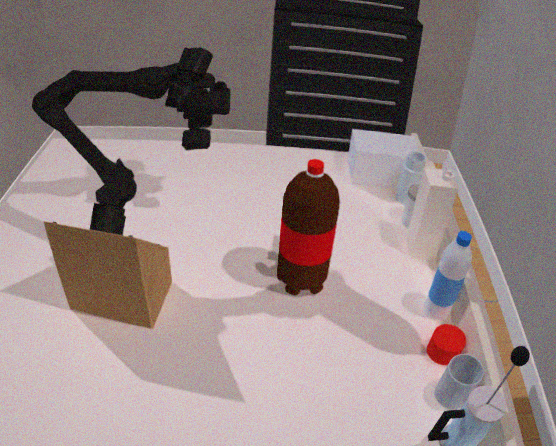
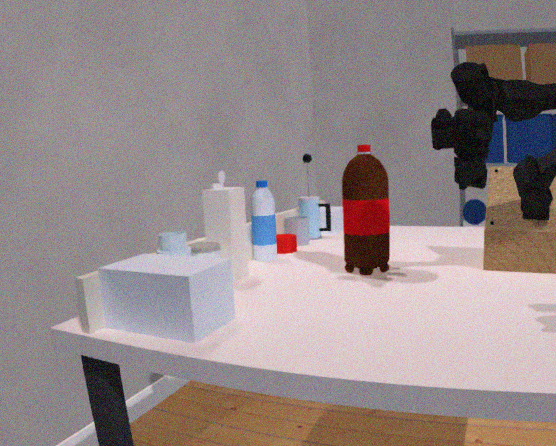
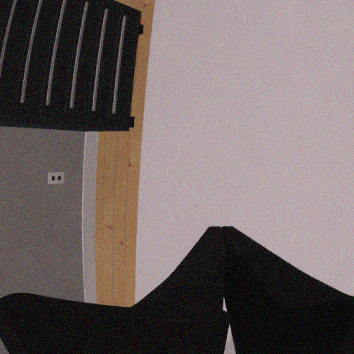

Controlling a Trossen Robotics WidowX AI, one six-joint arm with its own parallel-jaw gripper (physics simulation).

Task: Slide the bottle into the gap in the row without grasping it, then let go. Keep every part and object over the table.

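Places are measured from the arm's base along level axes (x ahead, y left, z up), in millimetres.
Pixels of known places: gripper, fingertip midpoint: (image 1: 209,124) (image 2: 461,188); arm's base, link origin: (image 1: 104,235) (image 2: 536,208).
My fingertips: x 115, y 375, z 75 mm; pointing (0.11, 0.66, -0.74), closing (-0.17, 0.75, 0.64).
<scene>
For each thing: its top centre in the pictures, then the offset to it from my fingertips. Level surfaces: height alone.
- large brown bottle, top centre: (image 1: 316,163) (image 2: 363,145) dx +282, dy -249, dz +81 mm
- table, surface height: dz -219 mm
- pale box, top centre: (image 2: 163,263) (image 1: 387,143) dx +451, dy +248, dz -109 mm
- clear bluish vessel, top centre: (image 2: 172,233) (image 1: 417,156) dx +530, dy +142, dz -77 mm
- cream carton, top centre: (image 1: 444,162) (image 2: 222,170) dx +562, dy -69, dz +36 mm
- small blue-labelled bottle, top centre: (image 1: 465,235) (image 2: 261,181) dx +595, dy -278, dz -3 mm
- red cylinder, top centre: (image 1: 449,337) (image 2: 283,236) dx +608, dy -397, dz -174 mm
- grey cup, top centre: (image 1: 466,369) (image 2: 296,217) dx +625, dy -506, dz -134 mm
- clear press, top centre: (image 1: 515,350) (image 2: 311,153) dx +623, dy -619, dz +65 mm
A large brown bottle (image 1: 308,215) (image 2: 366,185) with a red label and red cap stands upright near the middle of the table (image 1: 200,200) (image 2: 400,340) (image 3: 250,125). The row along the table's side holds a pale box (image 1: 382,160) (image 2: 150,295), a clear bluish vessel (image 1: 411,175) (image 2: 173,243), a cream carton (image 1: 432,210) (image 2: 225,225), a small blue-labelled bottle (image 1: 450,275) (image 2: 264,220) and a red cylinder (image 1: 446,344) (image 2: 286,243). My gripper (image 1: 196,146) (image 2: 470,184) (image 3: 219,237) is shut and empty. It hangs above the table, apart from the brown bottle, and points down.
A brown block (image 1: 105,275) (image 2: 520,240) stands near the arm's base. A grey cup (image 1: 459,380) (image 2: 297,230) and a clear press (image 1: 475,422) (image 2: 309,215) with a black handle continue the row. A black cabinet (image 1: 345,75) (image 3: 65,65) stands beyond the table.
</scene>
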